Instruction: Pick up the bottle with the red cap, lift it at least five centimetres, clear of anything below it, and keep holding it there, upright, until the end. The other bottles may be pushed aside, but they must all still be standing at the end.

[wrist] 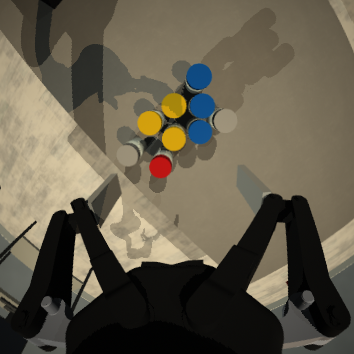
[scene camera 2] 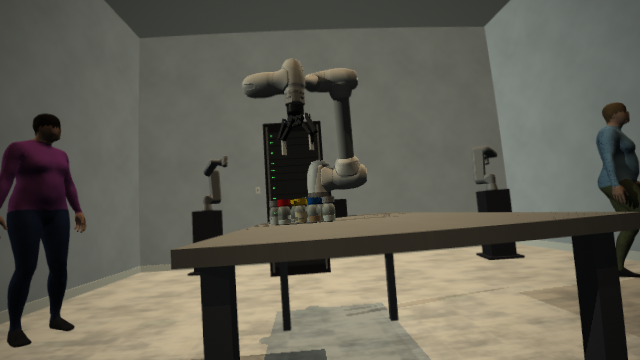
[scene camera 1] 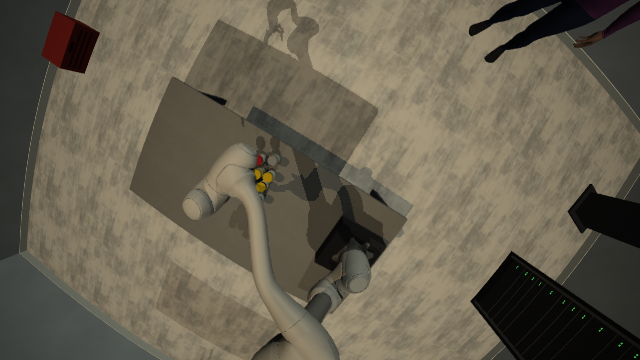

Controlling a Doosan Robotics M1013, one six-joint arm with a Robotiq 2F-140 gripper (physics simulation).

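Places are measured from the arm's base along level axes (x left, y back, z up), in centimetres.
Where they show: gripper, fingertip midpoint: (wrist: 176, 179) (scene camera 2: 297, 152); arm's base, origin of the base link: (scene camera 1: 352, 256).
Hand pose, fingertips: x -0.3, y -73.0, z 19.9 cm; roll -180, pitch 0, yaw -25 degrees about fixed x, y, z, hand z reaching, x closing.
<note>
Each offset is from my fingertips to the top centre of the thing. Level surfaces: height alone.
The bottle with the red cap {dx -6.9, dy -3.0, dz -20.2 cm} (scene camera 1: 259, 160) (scene camera 2: 283, 212) (wrist: 160, 166) stands upright on the table {dz -30.9 cm} (scene camera 1: 160, 150) (scene camera 2: 425, 232) (wrist: 290, 145), at one edge of a tight cluster. In the wrist view a grey-capped bottle {dx -12.3, dy +3.6, dz -20.2 cm} (wrist: 128, 155) is close at its left, and a yellow-capped bottle {dx -0.5, dy +1.4, dz -20.2 cm} (wrist: 174, 139) is just above and right. My gripper (scene camera 2: 298, 145) (wrist: 176, 179) is open and empty, pointing down high above the bottles. In the wrist view the red cap lies above the line between the fingertips, slightly left of centre. In scene camera 1 the arm hides the gripper.
Other standing bottles are two more yellow-capped {dx -3.4, dy +7.3, dz -20.2 cm} (wrist: 150, 123) {dx +3.2, dy +7.8, dz -20.2 cm} (wrist: 174, 105), three blue-capped {dx +11.0, dy +10.7, dz -20.2 cm} (wrist: 199, 76) {dx +8.7, dy +4.8, dz -20.2 cm} (wrist: 202, 106) {dx +5.5, dy -0.1, dz -20.2 cm} (wrist: 200, 132) and another grey-capped {dx +11.8, dy -0.5, dz -20.2 cm} (wrist: 225, 121). A table edge runs beyond the red and grey bottles. The arm's black base block (scene camera 1: 330, 245) is at the table's far end.
</note>
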